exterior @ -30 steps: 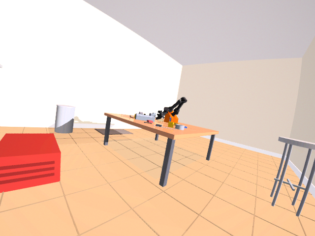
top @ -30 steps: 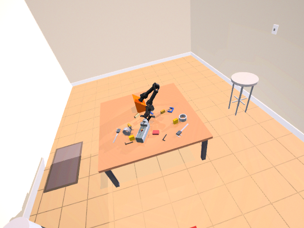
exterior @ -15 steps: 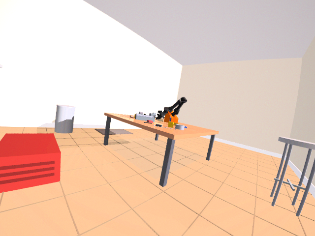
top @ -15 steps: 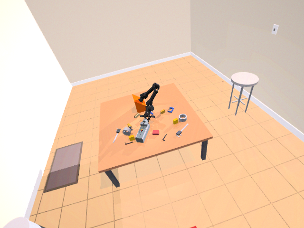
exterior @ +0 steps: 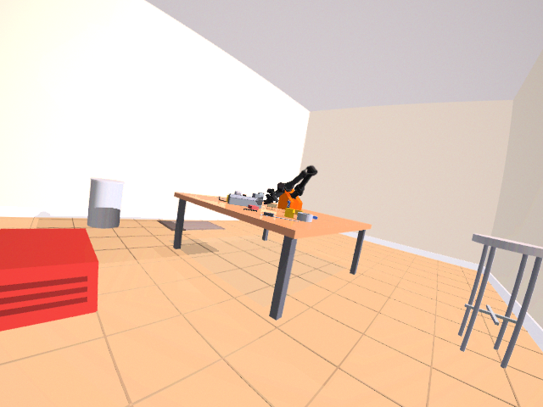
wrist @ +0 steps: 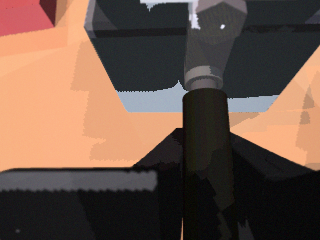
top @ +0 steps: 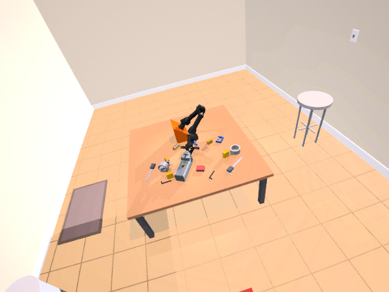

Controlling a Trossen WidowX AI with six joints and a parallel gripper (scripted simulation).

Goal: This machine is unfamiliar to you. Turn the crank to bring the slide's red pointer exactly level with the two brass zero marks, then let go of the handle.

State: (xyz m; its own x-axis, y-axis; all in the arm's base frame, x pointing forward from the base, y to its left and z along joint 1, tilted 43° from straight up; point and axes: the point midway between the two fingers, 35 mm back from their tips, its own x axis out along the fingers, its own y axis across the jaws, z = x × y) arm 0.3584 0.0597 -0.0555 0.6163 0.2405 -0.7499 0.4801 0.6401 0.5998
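My gripper tip is 30 mm below the dark crank handle, 20 mm past it and 10 mm to the right of it. The rest, counted from my gripper tip: red pointer (150 mm ahead, 90 mm to the right, 50 mm above); red block (180 mm ahead, 70 mm to the left, 20 mm below).
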